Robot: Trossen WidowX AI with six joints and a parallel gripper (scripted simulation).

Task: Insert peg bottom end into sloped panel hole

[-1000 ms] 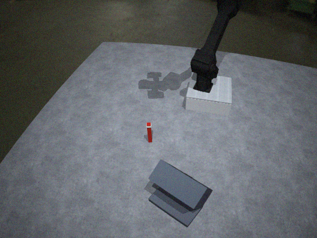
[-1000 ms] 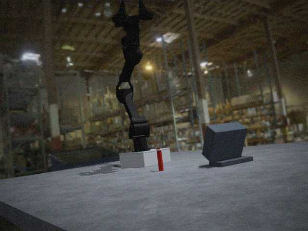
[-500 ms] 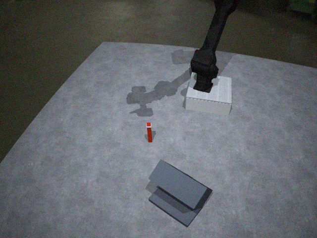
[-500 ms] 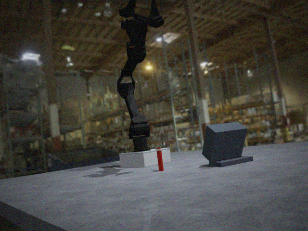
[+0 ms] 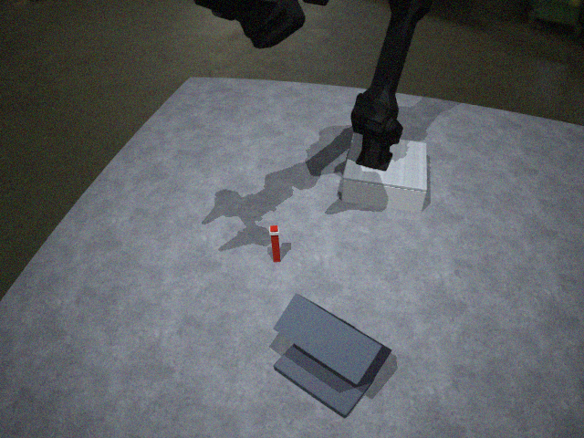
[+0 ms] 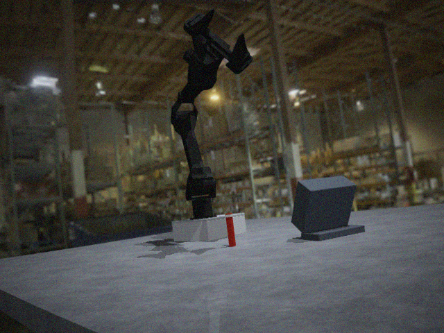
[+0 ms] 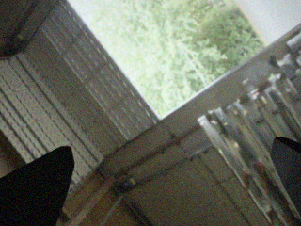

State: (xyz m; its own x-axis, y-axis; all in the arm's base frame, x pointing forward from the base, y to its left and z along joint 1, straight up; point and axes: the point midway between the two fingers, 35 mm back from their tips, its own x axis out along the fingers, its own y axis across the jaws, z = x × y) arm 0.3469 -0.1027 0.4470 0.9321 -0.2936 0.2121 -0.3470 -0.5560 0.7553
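Right now my gripper tip is 100 mm past the red square peg, 20 mm to the right of it and 460 mm above it. From my gripper tip the other things lie so: grey sloped panel 50 mm ahead, 180 mm to the left, 440 mm below; then dark base plate 70 mm ahead, 180 mm to the left, 510 mm below.
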